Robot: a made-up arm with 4 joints. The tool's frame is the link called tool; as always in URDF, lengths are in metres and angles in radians.
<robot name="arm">
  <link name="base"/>
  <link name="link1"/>
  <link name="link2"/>
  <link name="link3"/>
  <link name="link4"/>
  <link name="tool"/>
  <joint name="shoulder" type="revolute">
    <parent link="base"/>
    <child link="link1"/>
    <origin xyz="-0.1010 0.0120 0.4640" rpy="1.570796 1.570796 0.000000"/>
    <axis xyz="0 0 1"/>
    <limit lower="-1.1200" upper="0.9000"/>
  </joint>
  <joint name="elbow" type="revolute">
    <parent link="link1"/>
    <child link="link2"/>
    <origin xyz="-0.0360 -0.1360 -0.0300" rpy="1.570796 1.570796 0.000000"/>
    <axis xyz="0 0 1"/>
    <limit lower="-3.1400" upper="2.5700"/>
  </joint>
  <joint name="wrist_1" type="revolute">
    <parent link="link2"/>
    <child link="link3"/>
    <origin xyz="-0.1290 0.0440 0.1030" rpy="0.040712 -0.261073 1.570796"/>
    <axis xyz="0 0 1"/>
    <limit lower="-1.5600" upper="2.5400"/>
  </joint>
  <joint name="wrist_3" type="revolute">
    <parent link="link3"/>
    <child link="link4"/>
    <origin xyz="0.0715 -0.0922 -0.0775" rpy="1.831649 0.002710 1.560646"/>
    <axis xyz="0 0 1"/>
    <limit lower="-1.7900" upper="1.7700"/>
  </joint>
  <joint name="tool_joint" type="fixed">
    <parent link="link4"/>
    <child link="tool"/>
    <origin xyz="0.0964 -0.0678 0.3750" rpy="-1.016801 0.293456 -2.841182"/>
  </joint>
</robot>
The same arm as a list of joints. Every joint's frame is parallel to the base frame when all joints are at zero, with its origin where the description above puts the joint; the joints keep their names.
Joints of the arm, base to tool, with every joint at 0 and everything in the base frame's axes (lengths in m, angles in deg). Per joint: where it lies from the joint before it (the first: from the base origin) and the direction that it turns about. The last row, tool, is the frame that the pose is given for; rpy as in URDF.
shoulder: offset -0.101 0.012 0.464 axis -y
elbow: offset -0.136 0.03 0.036 axis -x
wrist_1: offset -0.103 -0.129 -0.044 axis -0.965313 0.040701 0.257903
wrist_3: offset 0.06 0.089 -0.09 axis -z
tool: offset 0.064 -0.099 -0.375 rpy 121.74 -16.81 70.53
Joint limits (deg, base to tool): -64.17..51.57 -179.91..147.25 -89.38..145.53 -102.56..101.41

